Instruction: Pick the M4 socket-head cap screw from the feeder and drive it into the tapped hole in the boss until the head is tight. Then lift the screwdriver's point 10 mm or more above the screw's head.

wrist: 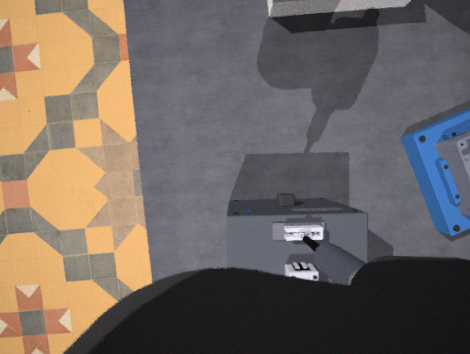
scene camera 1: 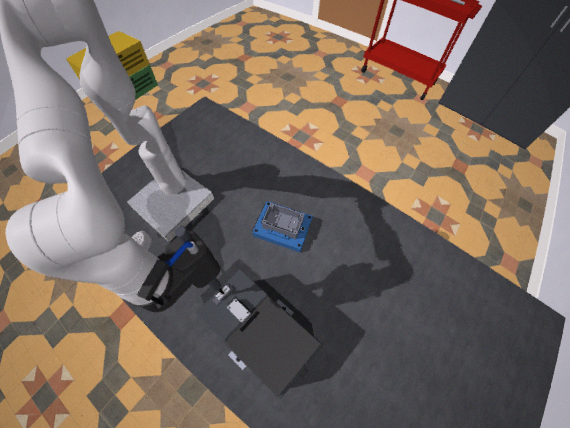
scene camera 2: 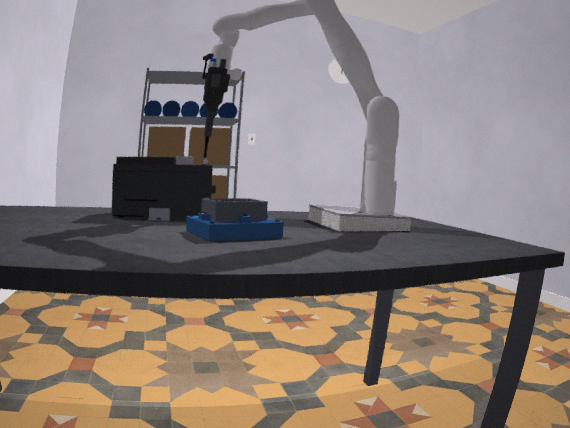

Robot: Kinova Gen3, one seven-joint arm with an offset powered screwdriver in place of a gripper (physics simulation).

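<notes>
There's a dark screw feeder [scene camera 2: 179,187] to be seen, and a blue fixture [scene camera 2: 219,231] as well. You'd also find that fixture in scene camera 1 [scene camera 1: 263,234].
</notes>
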